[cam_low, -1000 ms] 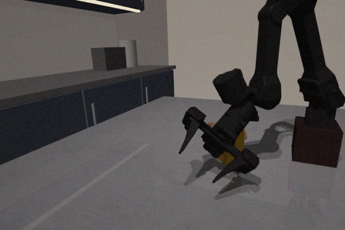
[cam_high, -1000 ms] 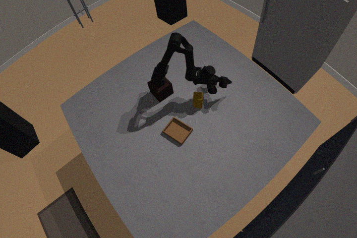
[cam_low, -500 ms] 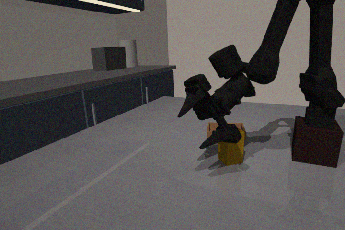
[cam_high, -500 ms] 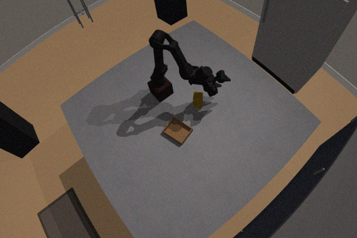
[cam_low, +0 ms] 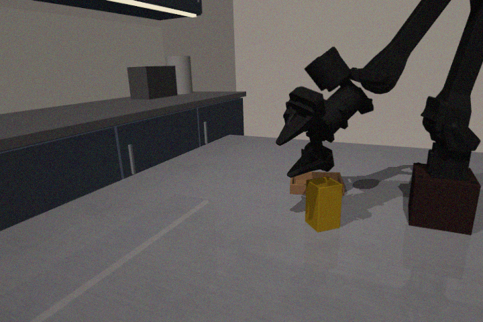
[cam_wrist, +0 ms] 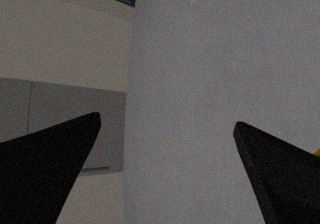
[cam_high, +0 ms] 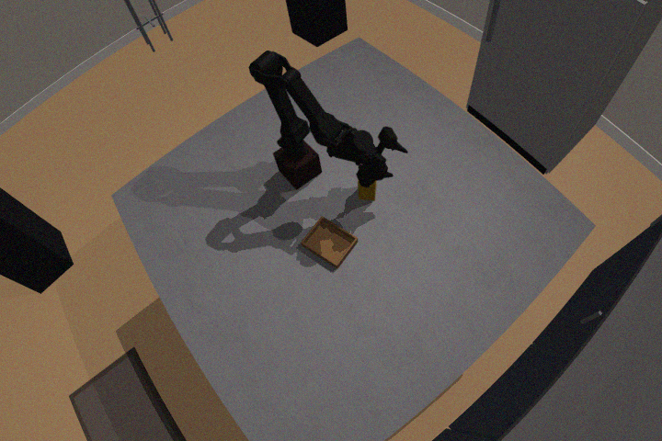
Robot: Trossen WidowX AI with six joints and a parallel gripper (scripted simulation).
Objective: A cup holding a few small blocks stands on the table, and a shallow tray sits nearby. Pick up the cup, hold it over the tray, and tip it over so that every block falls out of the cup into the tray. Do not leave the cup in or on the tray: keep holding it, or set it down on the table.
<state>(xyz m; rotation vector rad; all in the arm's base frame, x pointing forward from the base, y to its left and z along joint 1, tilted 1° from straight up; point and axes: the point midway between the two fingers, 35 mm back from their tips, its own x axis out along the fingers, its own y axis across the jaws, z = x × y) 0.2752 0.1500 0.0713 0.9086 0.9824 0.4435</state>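
My gripper tip is now 11 cm above the orange block, 8 cm to the left of it and 6 cm past it. The rest, counted from my gripper tip: blue block (14 cm below, 8 cm to the right, 7 cm behind); yellow cup (13 cm below, 8 cm to the right, 6 cm behind).
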